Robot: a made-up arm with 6 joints. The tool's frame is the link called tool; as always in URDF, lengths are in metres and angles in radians.
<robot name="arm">
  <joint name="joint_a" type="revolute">
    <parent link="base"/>
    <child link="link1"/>
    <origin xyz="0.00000 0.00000 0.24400" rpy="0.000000 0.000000 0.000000"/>
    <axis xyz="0 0 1"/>
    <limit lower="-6.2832" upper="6.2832" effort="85" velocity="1"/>
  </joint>
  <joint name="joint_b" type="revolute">
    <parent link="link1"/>
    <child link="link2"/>
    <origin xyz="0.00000 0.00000 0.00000" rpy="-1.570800 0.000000 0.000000"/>
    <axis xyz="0 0 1"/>
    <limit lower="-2.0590" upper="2.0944" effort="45" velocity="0.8"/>
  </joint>
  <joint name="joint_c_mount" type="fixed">
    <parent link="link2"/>
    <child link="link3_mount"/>
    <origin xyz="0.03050 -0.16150 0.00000" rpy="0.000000 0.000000 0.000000"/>
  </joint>
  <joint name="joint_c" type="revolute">
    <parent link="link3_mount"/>
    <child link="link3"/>
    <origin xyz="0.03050 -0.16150 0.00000" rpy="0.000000 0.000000 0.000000"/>
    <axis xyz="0 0 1"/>
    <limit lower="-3.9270" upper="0.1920" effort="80" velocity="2.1"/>
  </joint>
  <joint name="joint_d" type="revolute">
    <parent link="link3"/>
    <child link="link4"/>
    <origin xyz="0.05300 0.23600 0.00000" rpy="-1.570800 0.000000 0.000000"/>
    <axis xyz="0 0 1"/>
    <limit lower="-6.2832" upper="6.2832" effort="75" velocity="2.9"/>
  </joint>
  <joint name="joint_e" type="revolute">
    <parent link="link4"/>
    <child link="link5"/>
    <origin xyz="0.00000 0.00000 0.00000" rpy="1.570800 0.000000 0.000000"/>
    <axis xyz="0 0 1"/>
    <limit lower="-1.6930" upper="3.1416" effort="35" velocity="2.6"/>
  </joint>
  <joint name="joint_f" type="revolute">
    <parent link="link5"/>
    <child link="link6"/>
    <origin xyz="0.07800 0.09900 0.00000" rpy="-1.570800 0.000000 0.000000"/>
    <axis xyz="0 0 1"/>
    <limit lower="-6.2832" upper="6.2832" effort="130" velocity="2"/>
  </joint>
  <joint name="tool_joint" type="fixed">
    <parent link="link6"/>
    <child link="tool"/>
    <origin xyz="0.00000 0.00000 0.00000" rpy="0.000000 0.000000 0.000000"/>
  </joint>
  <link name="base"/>
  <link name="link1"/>
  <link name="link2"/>
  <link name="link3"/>
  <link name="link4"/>
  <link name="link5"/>
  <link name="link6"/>
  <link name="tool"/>
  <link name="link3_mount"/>
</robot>
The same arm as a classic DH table. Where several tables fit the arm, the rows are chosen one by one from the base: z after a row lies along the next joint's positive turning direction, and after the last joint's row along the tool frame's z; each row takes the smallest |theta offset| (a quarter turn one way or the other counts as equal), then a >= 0, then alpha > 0; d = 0 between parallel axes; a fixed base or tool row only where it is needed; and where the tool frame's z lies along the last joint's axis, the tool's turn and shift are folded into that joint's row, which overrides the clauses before.
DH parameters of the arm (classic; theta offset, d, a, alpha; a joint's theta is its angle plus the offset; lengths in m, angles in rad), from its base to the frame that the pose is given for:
joint_a: 0 0.244 0 -1.5708
joint_b: -1.3841 0 0.3287 0
joint_c: 1.3841 0 0.053 -1.5708
joint_d: 0 0.236 0 1.5708
joint_e: 0 0 0.078 -1.5708
joint_f: 0 0.099 0 0
Joint limits (rad, base to tool): -6.2832..6.2832 -2.059..2.0944 -3.927..0.192 -6.2832..6.2832 -1.693..3.1416 -6.2832..6.2832

